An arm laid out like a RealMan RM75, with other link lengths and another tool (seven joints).
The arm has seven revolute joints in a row. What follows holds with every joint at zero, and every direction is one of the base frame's.
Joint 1 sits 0.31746 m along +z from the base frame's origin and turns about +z.
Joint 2 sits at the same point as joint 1 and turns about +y.
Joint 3 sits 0.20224 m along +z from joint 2 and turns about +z.
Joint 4 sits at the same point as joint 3 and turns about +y.
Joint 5 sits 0.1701 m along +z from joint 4 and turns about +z.
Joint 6 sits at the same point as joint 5 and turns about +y.
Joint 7 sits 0.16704 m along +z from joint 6 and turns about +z.
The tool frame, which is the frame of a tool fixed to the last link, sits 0.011 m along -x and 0.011 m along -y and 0.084 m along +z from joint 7; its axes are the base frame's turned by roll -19.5, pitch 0 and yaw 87.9 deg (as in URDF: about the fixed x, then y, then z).
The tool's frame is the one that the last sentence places.
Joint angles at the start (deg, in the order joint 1, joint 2, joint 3, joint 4, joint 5, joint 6, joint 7):
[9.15 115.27 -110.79 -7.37 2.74 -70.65 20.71]
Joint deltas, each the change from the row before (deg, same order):
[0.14 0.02 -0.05 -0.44 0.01 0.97 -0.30]
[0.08 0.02 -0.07 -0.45 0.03 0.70 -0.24]
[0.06 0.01 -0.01 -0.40 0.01 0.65 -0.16]
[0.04 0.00 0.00 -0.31 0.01 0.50 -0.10]
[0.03 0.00 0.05 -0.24 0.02 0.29 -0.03]
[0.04 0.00 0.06 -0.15 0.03 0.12 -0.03]
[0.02 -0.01 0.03 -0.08 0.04 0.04 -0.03]
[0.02 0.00 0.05 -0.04 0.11 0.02 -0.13]
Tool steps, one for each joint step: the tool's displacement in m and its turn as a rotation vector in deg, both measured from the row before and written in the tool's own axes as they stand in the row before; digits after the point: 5 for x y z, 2 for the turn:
[0.00010 -0.00176 0.00159 0.42 0.08 -0.31]
[0.00041 -0.00082 0.00157 0.19 0.10 -0.21]
[0.00008 -0.00080 0.00128 0.20 0.02 -0.16]
[-0.00004 -0.00060 0.00094 0.15 0.00 -0.10]
[-0.00018 0.00000 0.00086 0.01 -0.05 -0.03]
[-0.00019 0.00038 0.00077 -0.08 -0.04 -0.03]
[-0.00023 0.00033 0.00042 -0.07 -0.03 -0.03]
[-0.00055 0.00037 0.00032 -0.08 -0.09 -0.12]

